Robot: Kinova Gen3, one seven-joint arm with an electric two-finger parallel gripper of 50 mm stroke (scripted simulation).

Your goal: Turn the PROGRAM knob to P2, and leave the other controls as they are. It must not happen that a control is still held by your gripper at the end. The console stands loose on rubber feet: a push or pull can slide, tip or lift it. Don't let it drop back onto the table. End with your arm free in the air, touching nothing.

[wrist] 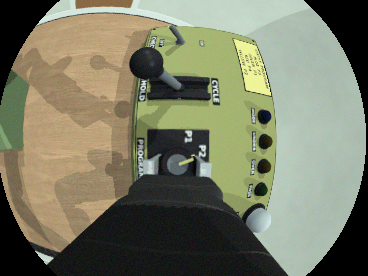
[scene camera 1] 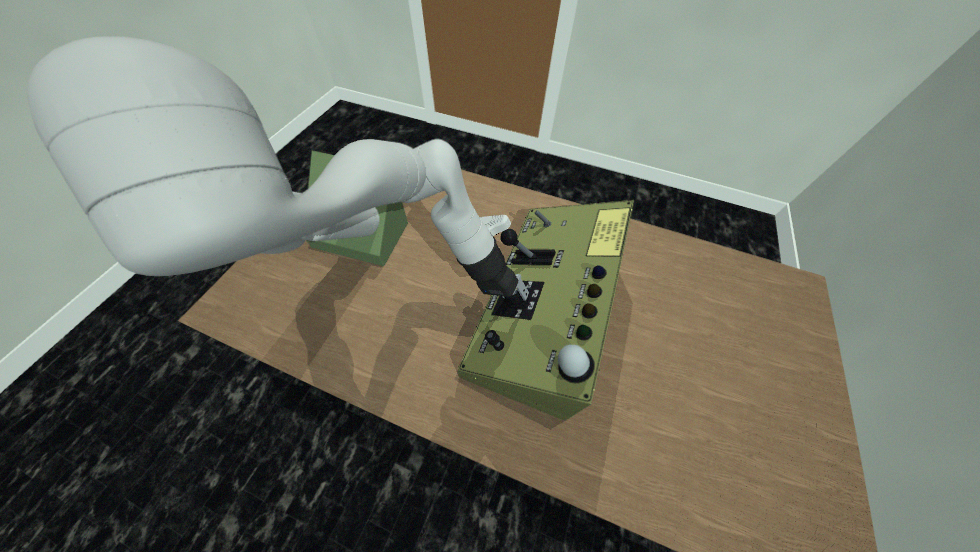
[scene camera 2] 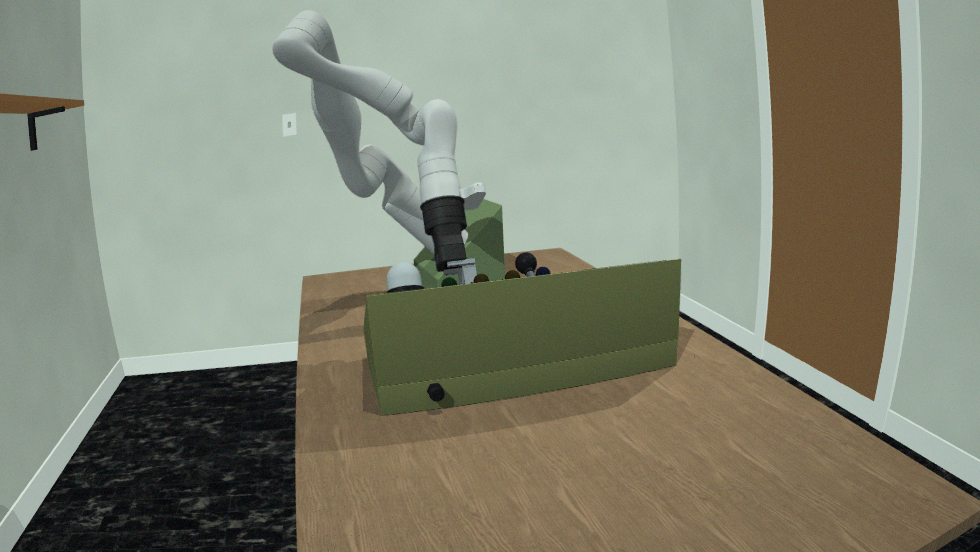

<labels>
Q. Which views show the gripper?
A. The wrist view, scene camera 1 and scene camera 2: all of them.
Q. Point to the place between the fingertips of the gripper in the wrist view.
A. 177, 162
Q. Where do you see an olive console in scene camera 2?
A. At 463, 344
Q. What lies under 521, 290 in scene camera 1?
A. The gripper.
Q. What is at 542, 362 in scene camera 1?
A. An olive console.
</labels>
